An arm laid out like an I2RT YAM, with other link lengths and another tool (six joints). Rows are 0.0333 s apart.
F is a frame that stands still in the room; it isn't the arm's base.
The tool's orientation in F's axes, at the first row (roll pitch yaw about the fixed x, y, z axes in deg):
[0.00, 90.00, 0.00]
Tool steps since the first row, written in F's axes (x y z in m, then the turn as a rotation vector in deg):
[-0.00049, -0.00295, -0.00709, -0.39, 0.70, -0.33]
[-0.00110, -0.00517, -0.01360, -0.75, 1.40, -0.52]
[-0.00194, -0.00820, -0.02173, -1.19, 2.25, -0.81]
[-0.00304, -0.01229, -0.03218, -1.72, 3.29, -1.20]
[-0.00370, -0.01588, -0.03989, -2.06, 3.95, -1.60]
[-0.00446, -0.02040, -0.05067, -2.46, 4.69, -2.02]
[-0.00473, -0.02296, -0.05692, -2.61, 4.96, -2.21]
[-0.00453, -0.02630, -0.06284, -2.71, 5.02, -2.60]
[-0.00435, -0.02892, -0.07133, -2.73, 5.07, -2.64]
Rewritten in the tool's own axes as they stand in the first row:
[0.00709, -0.00295, -0.00049, 0.33, 0.70, -0.39]
[0.01360, -0.00517, -0.00110, 0.52, 1.40, -0.75]
[0.02173, -0.00820, -0.00194, 0.81, 2.25, -1.19]
[0.03218, -0.01229, -0.00304, 1.20, 3.29, -1.72]
[0.03989, -0.01588, -0.00370, 1.60, 3.95, -2.06]
[0.05067, -0.02040, -0.00446, 2.02, 4.69, -2.46]
[0.05692, -0.02296, -0.00473, 2.21, 4.96, -2.61]
[0.06284, -0.02630, -0.00453, 2.60, 5.02, -2.71]
[0.07133, -0.02892, -0.00435, 2.64, 5.07, -2.73]

